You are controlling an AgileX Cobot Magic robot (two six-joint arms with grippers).
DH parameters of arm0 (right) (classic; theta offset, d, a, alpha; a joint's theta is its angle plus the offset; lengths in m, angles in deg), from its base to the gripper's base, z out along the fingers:
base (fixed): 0 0 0 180
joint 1: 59.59 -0.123 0 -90
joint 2: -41.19 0 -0.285 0
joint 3: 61.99 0 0.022 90
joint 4: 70.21 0.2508 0 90
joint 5: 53.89 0 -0.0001 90
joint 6: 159.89 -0.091 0 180
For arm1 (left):
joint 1: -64.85 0.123 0 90
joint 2: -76.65 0 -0.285 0
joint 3: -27.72 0 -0.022 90
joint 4: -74.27 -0.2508 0 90
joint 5: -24.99 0 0.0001 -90
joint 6: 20.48 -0.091 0 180
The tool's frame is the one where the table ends.
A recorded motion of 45 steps. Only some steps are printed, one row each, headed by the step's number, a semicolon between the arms.
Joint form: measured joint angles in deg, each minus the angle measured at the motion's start. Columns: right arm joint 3, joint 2, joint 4, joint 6, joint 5, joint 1; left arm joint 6, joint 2, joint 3, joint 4, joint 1, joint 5.
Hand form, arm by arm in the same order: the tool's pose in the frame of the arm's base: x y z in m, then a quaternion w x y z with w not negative. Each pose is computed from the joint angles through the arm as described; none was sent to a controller.
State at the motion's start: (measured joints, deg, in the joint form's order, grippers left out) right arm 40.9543 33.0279 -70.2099 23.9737 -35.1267 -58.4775; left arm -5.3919 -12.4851 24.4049 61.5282 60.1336 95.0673
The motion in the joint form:
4: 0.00 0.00 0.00 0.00 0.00 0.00; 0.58 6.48 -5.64 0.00 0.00 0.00
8: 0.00 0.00 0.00 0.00 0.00 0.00; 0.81 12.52 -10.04 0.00 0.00 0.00
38: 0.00 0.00 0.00 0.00 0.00 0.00; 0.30 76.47 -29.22 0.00 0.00 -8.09
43: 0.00 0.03 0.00 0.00 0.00 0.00; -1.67 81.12 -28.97 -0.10 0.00 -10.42
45: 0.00 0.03 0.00 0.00 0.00 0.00; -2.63 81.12 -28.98 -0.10 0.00 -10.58
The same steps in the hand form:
4: 0.0542 -0.0011 0.1842 0.61521 -0.01891 0.78768 -0.02673; 0.2442 -0.0012 0.3363 0.17494 -0.07299 0.97866 0.07931
8: 0.0542 -0.0011 0.1842 0.61521 -0.01891 0.78768 -0.02673; 0.2166 0.0011 0.3389 0.18895 -0.07628 0.97601 0.07673
38: 0.0542 -0.0011 0.1842 0.61521 -0.01891 0.78768 -0.02673; -0.0285 0.0201 0.3522 0.59995 -0.09051 0.79489 0.00514
43: 0.0542 -0.0011 0.1842 0.61542 -0.01891 0.78752 -0.02674; -0.0471 0.0214 0.3537 0.64843 -0.07648 0.75738 0.00815
45: 0.0542 -0.0011 0.1842 0.61542 -0.01891 0.78752 -0.02674; -0.0470 0.0214 0.3539 0.64932 -0.06991 0.75717 0.01346

